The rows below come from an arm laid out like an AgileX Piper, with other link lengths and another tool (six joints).
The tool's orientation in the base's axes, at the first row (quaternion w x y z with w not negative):
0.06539 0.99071 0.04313 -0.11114
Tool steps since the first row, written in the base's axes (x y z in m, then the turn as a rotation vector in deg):
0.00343 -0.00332 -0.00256 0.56 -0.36 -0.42
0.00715 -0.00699 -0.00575 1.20 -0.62 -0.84
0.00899 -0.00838 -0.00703 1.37 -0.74 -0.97
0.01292 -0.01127 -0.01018 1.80 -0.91 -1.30
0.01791 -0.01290 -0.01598 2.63 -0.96 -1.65
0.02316 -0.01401 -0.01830 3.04 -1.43 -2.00
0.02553 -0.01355 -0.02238 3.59 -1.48 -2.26
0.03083 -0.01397 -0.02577 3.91 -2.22 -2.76
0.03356 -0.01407 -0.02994 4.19 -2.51 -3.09
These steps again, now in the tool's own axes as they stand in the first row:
0.00368 0.00332 0.00220 0.61 0.36 0.34
0.00775 0.00693 0.00500 1.31 0.63 0.64
0.00973 0.00833 0.00603 1.50 0.75 0.75
0.01405 0.01120 0.00864 1.98 0.92 1.00
0.02010 0.01262 0.01340 2.86 1.01 1.16
0.02564 0.01396 0.01467 3.30 1.48 1.48
0.02890 0.01325 0.01804 3.89 1.55 1.62
0.03478 0.01379 0.02024 4.26 2.25 2.14
0.03837 0.01366 0.02370 4.59 2.53 2.44

